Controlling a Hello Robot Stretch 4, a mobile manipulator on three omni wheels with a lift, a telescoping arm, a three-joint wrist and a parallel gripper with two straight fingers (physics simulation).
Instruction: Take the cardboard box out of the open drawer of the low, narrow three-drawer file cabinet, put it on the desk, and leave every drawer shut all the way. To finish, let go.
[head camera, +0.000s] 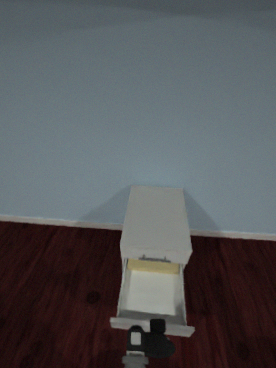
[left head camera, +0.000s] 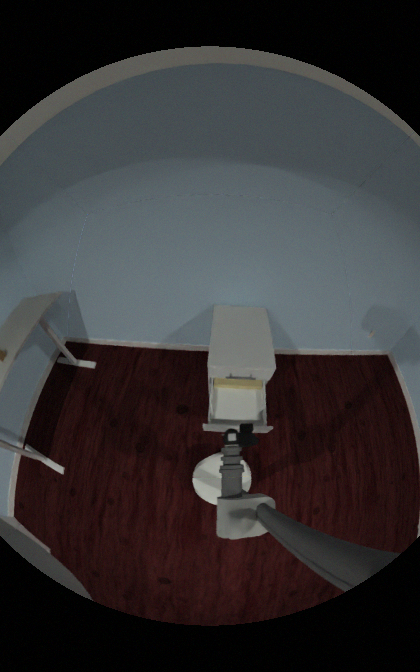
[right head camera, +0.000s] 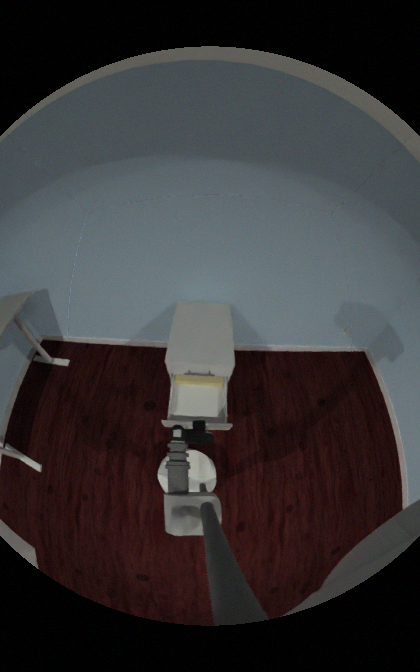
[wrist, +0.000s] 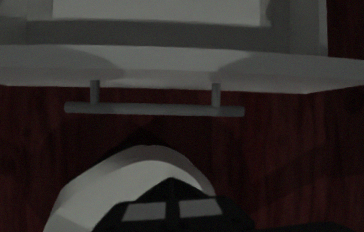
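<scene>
The low white file cabinet (head camera: 156, 220) (left head camera: 241, 332) (right head camera: 202, 330) stands against the wall. Its top drawer, with a grey handle, looks shut. A drawer below it (head camera: 119, 323) (left head camera: 212, 427) (right head camera: 171, 424) (wrist: 30, 62) is pulled far out. A pale yellow strip, probably the cardboard box (head camera: 153, 266) (left head camera: 237, 384) (right head camera: 200, 381), shows at the drawer's back, partly under the cabinet front. My gripper (head camera: 157, 327) (left head camera: 246, 430) (right head camera: 199, 427) (wrist: 172, 193) is shut and empty, over the open drawer's front edge in the head views. In the wrist view the drawer's bar handle (wrist: 155, 109) lies ahead of the fingertips, apart from them.
The desk (left head camera: 27, 325) (right head camera: 11, 310) stands at the left wall, with a small brown thing (left head camera: 3, 355) on it in the left head view. My round white base (left head camera: 206, 477) (right head camera: 200, 462) (wrist: 95, 200) is on the floor below the arm.
</scene>
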